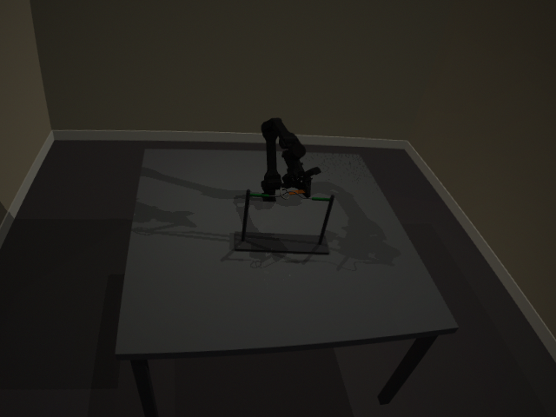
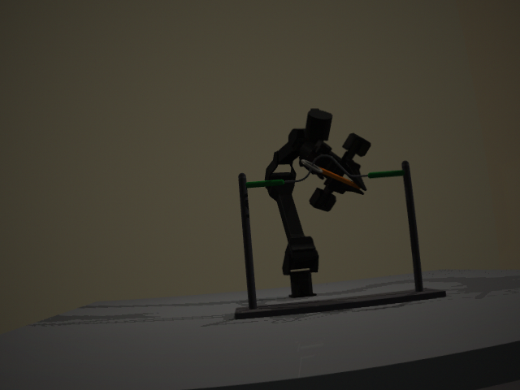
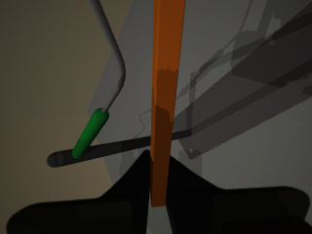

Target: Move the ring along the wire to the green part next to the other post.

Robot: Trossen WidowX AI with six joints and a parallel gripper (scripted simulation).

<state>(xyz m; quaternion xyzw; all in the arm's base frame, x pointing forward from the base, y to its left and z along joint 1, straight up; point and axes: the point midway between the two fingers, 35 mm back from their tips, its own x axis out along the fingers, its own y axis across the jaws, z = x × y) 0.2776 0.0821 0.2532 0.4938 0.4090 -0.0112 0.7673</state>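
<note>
My gripper tip is now 90 mm to the left of the ring with orange handle, 40 mm below it and 20 mm short of it.
</note>
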